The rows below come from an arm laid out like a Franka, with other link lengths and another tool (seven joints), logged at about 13 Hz.
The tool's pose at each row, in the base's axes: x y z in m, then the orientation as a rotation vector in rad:
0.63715, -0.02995, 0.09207, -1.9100, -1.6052, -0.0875
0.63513, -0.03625, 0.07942, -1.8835, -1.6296, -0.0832
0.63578, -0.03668, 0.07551, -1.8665, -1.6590, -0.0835
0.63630, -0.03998, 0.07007, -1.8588, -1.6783, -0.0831
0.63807, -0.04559, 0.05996, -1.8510, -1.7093, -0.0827
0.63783, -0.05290, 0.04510, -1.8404, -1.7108, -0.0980
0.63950, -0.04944, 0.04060, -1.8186, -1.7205, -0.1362
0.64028, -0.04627, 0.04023, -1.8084, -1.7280, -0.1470
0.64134, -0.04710, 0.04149, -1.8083, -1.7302, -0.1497
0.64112, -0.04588, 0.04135, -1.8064, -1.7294, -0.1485
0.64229, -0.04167, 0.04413, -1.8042, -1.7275, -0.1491
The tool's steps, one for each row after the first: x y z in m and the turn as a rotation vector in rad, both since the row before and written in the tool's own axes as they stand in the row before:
-0.01146, 0.00382, 0.00761, 0.0116, -0.0054, -0.0246
-0.00195, 0.00224, 0.00266, 0.0009, -0.0098, -0.0242
-0.00518, 0.00272, 0.00255, -0.0015, -0.0083, -0.0141
-0.00906, 0.00564, 0.00479, -0.0058, -0.0151, -0.0205
-0.01301, 0.00538, 0.00873, -0.0015, 0.0112, -0.0094
0.00128, 0.00336, 0.00470, -0.0092, 0.0224, -0.0245
0.00268, 0.00100, 0.00161, -0.0017, 0.0051, -0.0114
0.00004, 0.00050, -0.00178, -0.0021, 0.0000, -0.0019
0.00096, -0.00009, 0.00080, 0.0021, 0.0007, -0.0002
0.00514, 0.00034, -0.00049, 0.0017, 0.0024, -0.0001

